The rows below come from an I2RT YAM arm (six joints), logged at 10 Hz.
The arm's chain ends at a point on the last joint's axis. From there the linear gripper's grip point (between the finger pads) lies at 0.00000 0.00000 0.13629 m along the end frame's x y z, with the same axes.
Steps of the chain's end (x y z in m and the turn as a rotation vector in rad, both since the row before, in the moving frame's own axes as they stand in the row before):
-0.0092, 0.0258, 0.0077, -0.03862, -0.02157, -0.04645
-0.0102, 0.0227, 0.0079, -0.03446, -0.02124, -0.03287
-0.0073, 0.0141, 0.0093, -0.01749, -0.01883, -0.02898
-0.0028, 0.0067, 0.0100, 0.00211, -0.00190, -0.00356
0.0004, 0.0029, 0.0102, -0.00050, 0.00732, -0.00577
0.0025, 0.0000, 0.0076, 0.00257, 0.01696, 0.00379
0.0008, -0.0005, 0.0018, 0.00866, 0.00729, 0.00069
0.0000, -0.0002, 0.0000, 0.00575, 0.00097, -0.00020
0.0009, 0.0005, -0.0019, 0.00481, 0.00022, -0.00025
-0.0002, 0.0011, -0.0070, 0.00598, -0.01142, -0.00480
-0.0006, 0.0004, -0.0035, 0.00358, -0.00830, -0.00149
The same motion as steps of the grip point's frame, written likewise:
-0.0120, 0.0311, 0.0076, -0.03862, -0.02157, -0.04645
-0.0130, 0.0274, 0.0078, -0.03446, -0.02124, -0.03287
-0.0098, 0.0165, 0.0093, -0.01749, -0.01883, -0.02898
-0.0031, 0.0064, 0.0100, 0.00211, -0.00190, -0.00356
0.0014, 0.0030, 0.0102, -0.00050, 0.00732, -0.00577
0.0048, -0.0003, 0.0076, 0.00257, 0.01696, 0.00379
0.0018, -0.0017, 0.0018, 0.00866, 0.00729, 0.00069
0.0001, -0.0010, 0.0000, 0.00575, 0.00097, -0.00020
0.0009, -0.0002, -0.0019, 0.00481, 0.00022, -0.00025
-0.0018, 0.0003, -0.0070, 0.00598, -0.01142, -0.00480
-0.0017, -0.0001, -0.0035, 0.00358, -0.00830, -0.00149

